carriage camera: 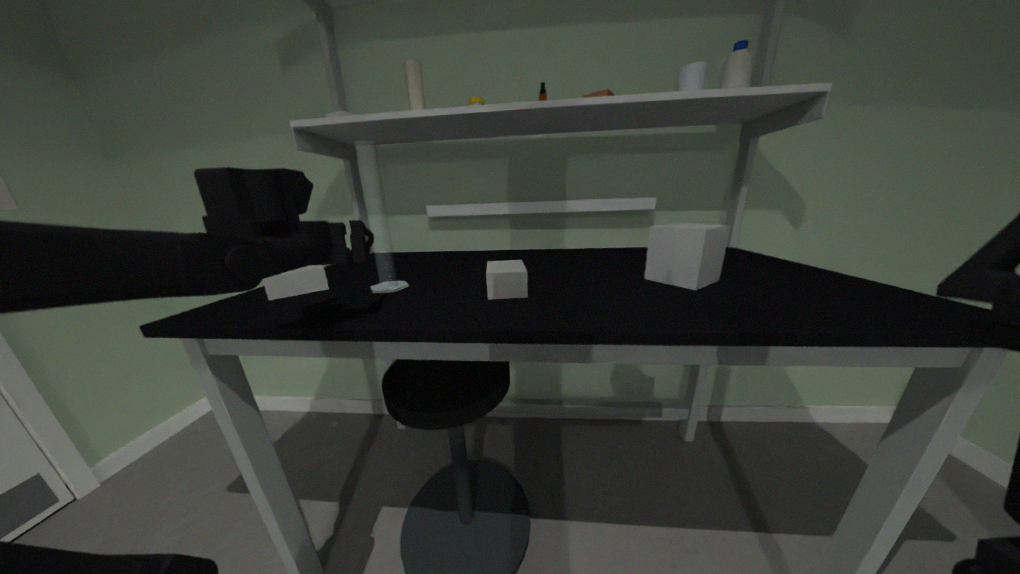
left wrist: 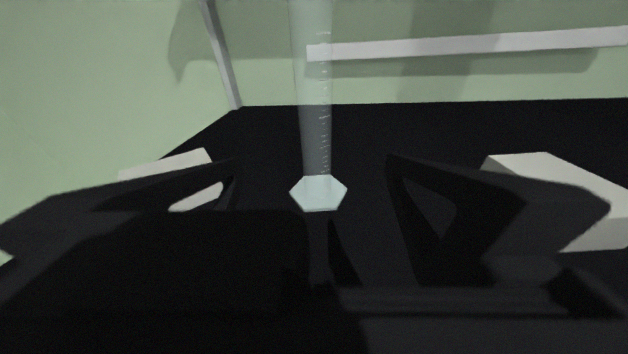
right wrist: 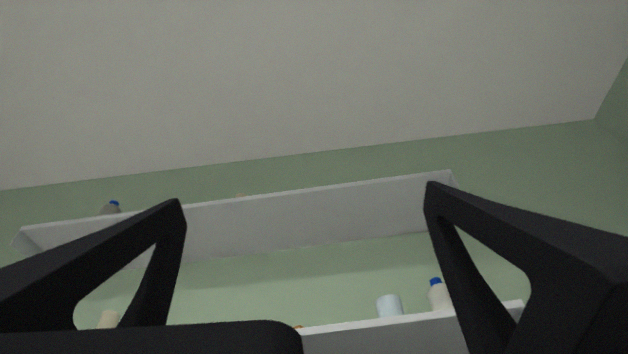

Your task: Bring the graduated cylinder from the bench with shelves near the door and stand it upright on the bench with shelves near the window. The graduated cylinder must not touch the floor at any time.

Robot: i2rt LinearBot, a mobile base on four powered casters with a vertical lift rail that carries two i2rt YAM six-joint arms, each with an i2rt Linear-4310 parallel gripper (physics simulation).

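Places are measured from the left arm's base along level axes (x ahead, y left, z up), in centimetres.
Pixels of known places: left gripper, fingertip midpoint: [carriage camera: 348,237] [left wrist: 313,163]; right gripper, fingertip midpoint: [right wrist: 303,203].
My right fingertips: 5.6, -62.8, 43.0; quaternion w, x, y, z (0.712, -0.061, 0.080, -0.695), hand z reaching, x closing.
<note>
Ahead of a thing's pixels: the offset from my right fingertips to its top centre, as dx, dy, dz. Level surfaces: height alone.
The graduated cylinder {+50.2, +65.9, +12.3} [carriage camera: 374,192] [left wrist: 316,125], clear with a pale hexagonal base, stands upright on the black top of a bench with shelves {dz -21.2} [carriage camera: 584,317] [left wrist: 430,130], left of centre in the carriage view. Its upper end is near the underside of the shelf in that view and is cut off in the left wrist view. My left gripper [carriage camera: 367,285] [left wrist: 313,163] is open, low over the bench; the cylinder shows in the gap between its fingertips, with neither finger seen touching it. My right gripper [right wrist: 303,203] is open and empty, tilted up toward the shelves and ceiling.
A white block {+49.2, +89.3, -15.4} [carriage camera: 296,282] [left wrist: 187,162] lies left of the cylinder, a small white box {+46.3, +35.8, -15.4} [carriage camera: 506,279] [left wrist: 555,175] to its right. A larger white box {+51.6, -7.0, -8.2} [carriage camera: 684,254] stands further right. Bottles stand on the shelf {dz +22.6} [carriage camera: 556,117]. A black stool {+52.8, +54.1, -46.6} [carriage camera: 447,392] stands under the bench's front edge.
</note>
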